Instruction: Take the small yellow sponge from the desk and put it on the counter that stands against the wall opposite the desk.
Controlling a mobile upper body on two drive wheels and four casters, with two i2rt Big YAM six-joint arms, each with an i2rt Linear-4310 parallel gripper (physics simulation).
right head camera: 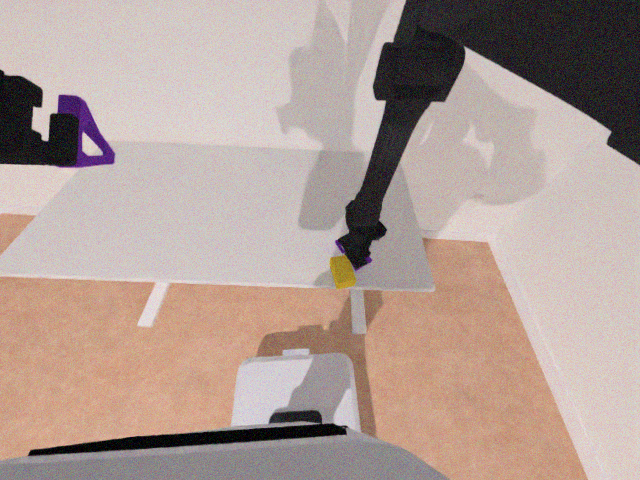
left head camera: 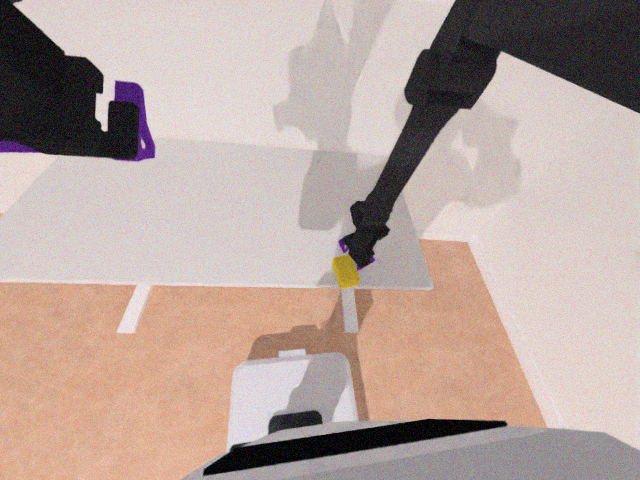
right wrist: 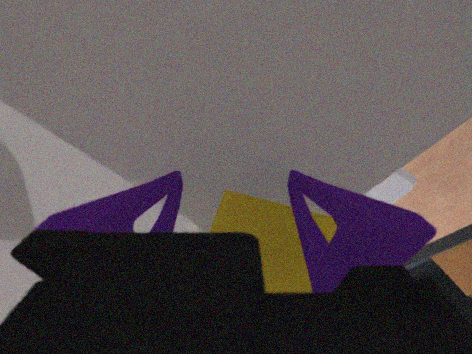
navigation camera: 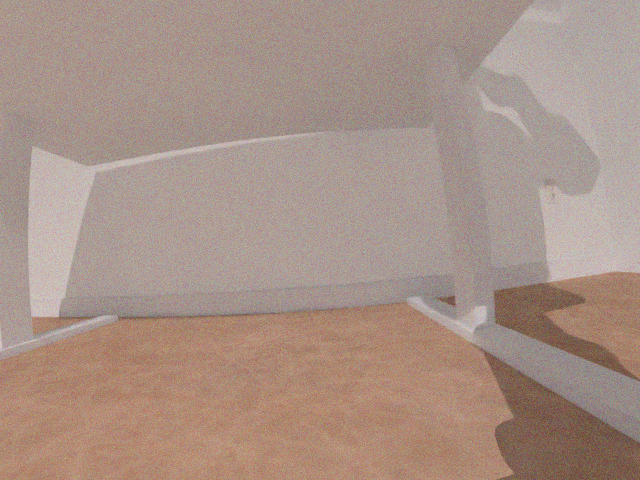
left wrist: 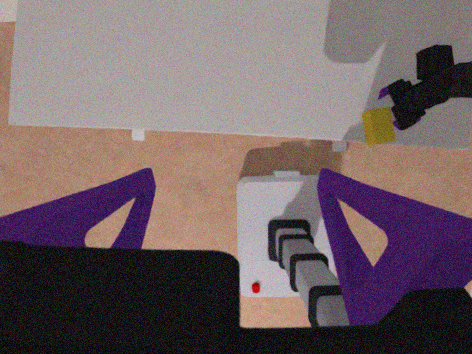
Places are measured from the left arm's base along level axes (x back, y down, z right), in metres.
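Where they show: left gripper, fingertip midpoint: (right head camera: 71, 157) (left head camera: 105, 149) (left wrist: 236, 177); right gripper, fingertip midpoint: (right head camera: 350, 261) (left head camera: 351, 260) (right wrist: 235, 177) (left wrist: 385, 110).
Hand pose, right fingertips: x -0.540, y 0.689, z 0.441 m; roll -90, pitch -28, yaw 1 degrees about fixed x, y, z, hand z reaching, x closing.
Note:
Things, the pixels of their centre, and the offset from my right fingertips. "*": a spot on its surface instead. Level surfaces: height alone.
- small yellow sponge, body centre: (right wrist: 270, 248) (left wrist: 378, 126) (right head camera: 342, 271) (left head camera: 345, 271) dx +0.053, dy -0.022, dz -0.037 m
- pale grey desk, surface height: dy +0.001 m
- desk leg, surface spot: (navigation camera: 462, 196) * dx -0.239, dy +0.406, dz +0.144 m
The small yellow sponge (left head camera: 345, 272) (right head camera: 342, 272) (left wrist: 379, 126) (right wrist: 282, 255) rests near the front edge of the pale grey desk (left head camera: 206, 217) (right head camera: 206, 217) (left wrist: 175, 65) (right wrist: 240, 100). My right gripper (left head camera: 354, 256) (right head camera: 351, 256) (left wrist: 385, 110) (right wrist: 235, 177) is open and empty, low over the desk and close beside the sponge. In the right wrist view the sponge lies low, partly behind the right-hand finger and the black gripper body; contact cannot be told. My left gripper (left wrist: 236, 177) is open and empty, high up, at the upper left in both head views. The counter does not show.
My white base (left head camera: 258, 392) (right head camera: 263, 392) (left wrist: 257, 200) stands close before the desk. Desk feet (left head camera: 135, 308) (right head camera: 357, 312) reach over the floor. In the navigation view a desk leg (navigation camera: 462, 196) stands at the right. A side wall (left head camera: 568, 258) rises right of the desk.

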